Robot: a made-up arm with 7 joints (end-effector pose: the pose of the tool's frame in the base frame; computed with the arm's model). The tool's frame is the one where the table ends.
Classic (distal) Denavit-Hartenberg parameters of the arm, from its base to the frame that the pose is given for. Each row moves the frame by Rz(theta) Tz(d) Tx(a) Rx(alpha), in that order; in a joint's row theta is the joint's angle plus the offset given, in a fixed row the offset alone. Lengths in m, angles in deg.
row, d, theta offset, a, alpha
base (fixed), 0, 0, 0, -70
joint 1, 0, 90, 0, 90
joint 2, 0, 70, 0, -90
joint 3, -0.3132, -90, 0.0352, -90
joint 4, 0, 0, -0.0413, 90
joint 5, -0.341, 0, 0, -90
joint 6, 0, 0, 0, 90
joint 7, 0, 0, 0, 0
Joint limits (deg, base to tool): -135..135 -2.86..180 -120..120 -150..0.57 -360..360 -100..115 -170..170
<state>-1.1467 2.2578 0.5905 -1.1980 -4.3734 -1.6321 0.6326</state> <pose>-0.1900 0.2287 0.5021 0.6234 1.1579 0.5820</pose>
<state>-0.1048 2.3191 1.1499 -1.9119 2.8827 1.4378 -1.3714</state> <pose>0.1082 -0.0602 0.4225 0.0954 -0.7747 -2.4866</pose>
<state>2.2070 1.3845 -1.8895 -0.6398 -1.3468 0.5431 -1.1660</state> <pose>-0.3477 0.2853 0.4624 1.9365 0.8345 1.1332</pose>
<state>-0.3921 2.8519 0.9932 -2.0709 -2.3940 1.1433 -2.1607</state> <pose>0.0541 -0.2481 0.3091 0.4999 0.8774 2.9743</pose>
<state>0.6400 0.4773 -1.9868 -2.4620 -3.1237 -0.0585 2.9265</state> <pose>-0.1547 -0.2253 -0.1004 -1.7193 -1.0587 -0.4652</pose>
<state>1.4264 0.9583 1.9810 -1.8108 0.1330 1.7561 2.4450</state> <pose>-0.0472 0.3628 0.2861 -0.7234 1.7675 -1.6845</pose>
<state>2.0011 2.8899 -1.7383 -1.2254 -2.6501 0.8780 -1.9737</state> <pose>0.2010 0.5199 0.1578 0.5145 1.8214 -0.2257</pose>
